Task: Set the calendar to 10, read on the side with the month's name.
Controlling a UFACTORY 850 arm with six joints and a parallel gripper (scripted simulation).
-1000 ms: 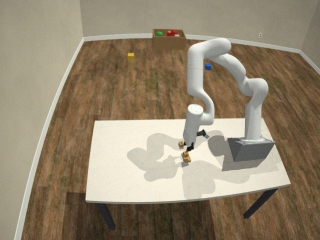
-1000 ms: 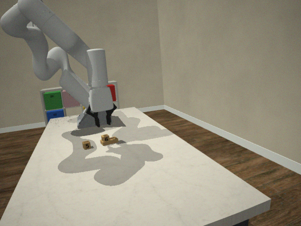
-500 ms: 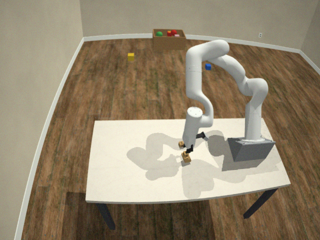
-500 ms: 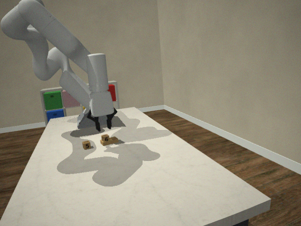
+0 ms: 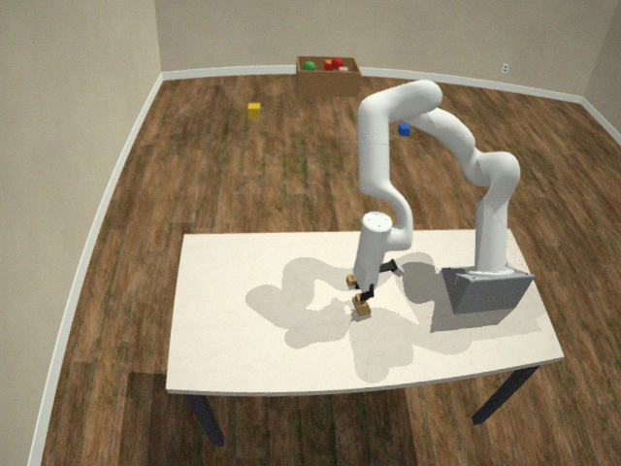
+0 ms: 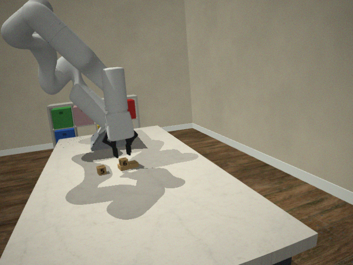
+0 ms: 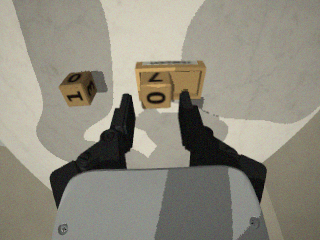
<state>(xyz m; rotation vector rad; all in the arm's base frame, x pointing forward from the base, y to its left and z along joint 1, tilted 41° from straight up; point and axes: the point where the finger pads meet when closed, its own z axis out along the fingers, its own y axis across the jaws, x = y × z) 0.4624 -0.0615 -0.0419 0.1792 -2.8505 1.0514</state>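
Now: hand 4 cm above the cube. From my hand the other things lie so: wooden tray: 2 cm to the left, 6 cm below.
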